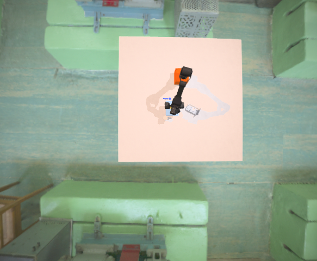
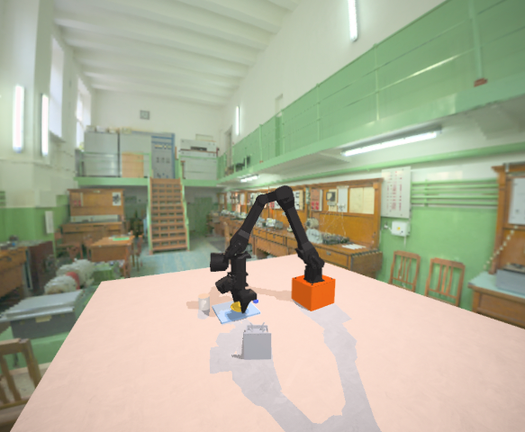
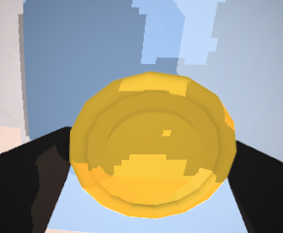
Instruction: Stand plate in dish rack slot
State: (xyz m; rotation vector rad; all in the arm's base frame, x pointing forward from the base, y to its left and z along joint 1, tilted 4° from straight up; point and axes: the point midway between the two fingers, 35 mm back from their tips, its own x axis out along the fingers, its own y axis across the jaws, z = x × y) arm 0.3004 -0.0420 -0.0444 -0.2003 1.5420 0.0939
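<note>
Now: gripper tip 20 cm to the right of the grey dish rack, 2 cm below it and 1 cm past it. From my gripper tip the other things lie so: plate: 1 cm above; then white cup: 13 cm ahead, 6 cm to the right, 2 cm above.
</note>
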